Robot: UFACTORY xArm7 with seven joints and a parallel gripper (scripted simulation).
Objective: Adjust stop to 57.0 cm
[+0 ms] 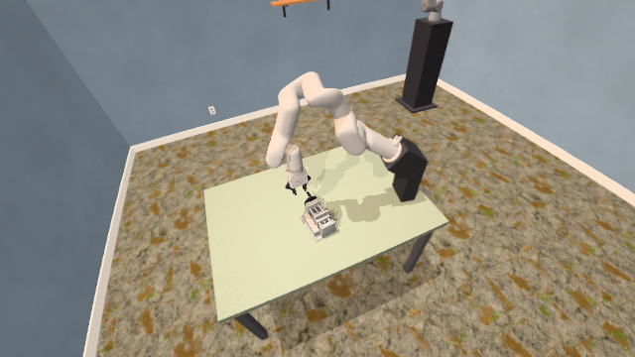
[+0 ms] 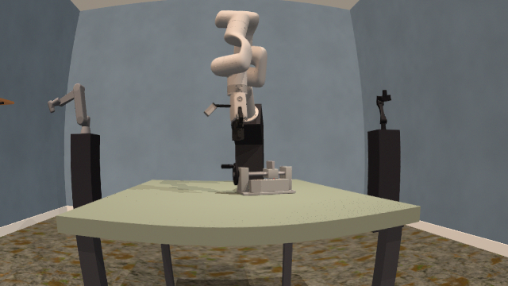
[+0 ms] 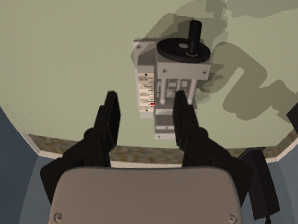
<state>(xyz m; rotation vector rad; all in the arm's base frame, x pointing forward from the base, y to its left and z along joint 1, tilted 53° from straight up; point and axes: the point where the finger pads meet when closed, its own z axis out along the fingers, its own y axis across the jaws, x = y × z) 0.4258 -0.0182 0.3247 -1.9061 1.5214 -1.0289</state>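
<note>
My gripper is now 120 mm above the black handwheel, 60 mm past it and 30 mm to the left of it. Also, from my hand: grey stop block (130 mm to the left, 130 mm below, 60 mm behind).
</note>
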